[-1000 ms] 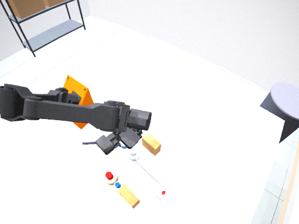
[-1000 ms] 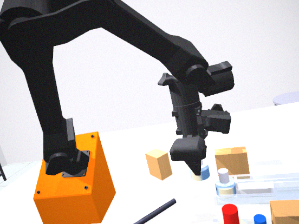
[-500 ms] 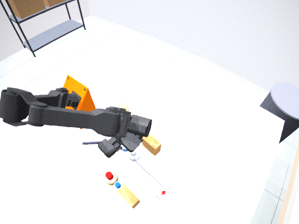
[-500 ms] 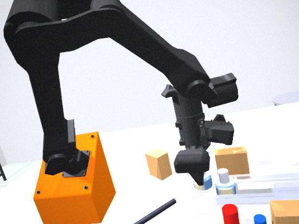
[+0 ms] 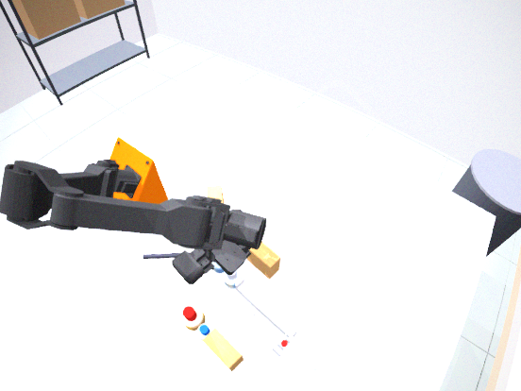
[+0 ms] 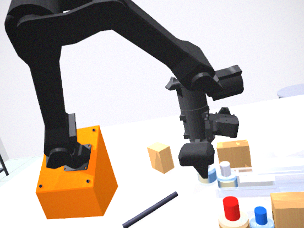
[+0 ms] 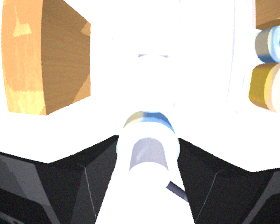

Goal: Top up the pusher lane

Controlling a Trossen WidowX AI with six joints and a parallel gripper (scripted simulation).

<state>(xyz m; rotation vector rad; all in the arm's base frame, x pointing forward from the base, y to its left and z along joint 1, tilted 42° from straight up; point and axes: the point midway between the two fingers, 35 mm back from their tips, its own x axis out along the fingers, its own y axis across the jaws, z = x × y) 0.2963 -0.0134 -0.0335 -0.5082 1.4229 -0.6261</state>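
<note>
Right now my gripper tip is 13 cm past the dark rod, 6 cm to the left of it and 4 cm above it.
</note>
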